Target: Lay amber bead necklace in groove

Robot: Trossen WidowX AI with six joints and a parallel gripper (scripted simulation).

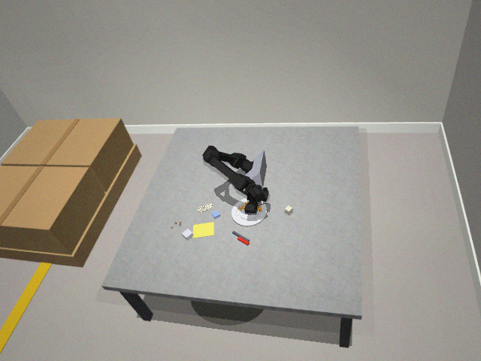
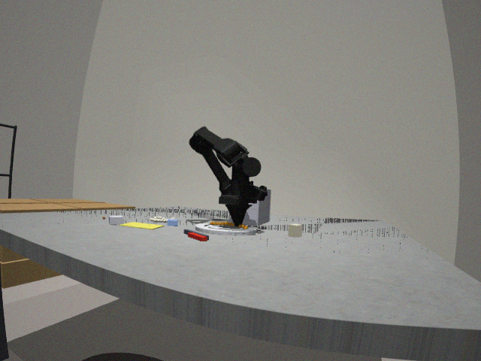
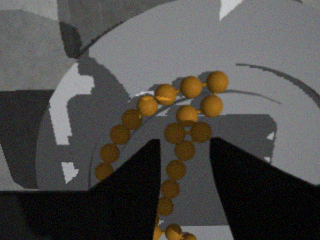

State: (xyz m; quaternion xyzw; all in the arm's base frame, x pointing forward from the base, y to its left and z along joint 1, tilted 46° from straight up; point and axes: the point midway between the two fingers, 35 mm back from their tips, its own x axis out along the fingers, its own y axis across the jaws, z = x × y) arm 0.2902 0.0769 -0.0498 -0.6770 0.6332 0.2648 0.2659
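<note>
The round bead board lies 2 cm ahead of my gripper tip, 3 cm to the right of it and 1 cm below it. The rest, counted from my gripper tip: blue cube (6 cm ahead, 22 cm to the right, 1 cm below); then cream cube (19 cm to the left); then red-handled tool (20 cm ahead, 3 cm to the right, 1 cm below).
</note>
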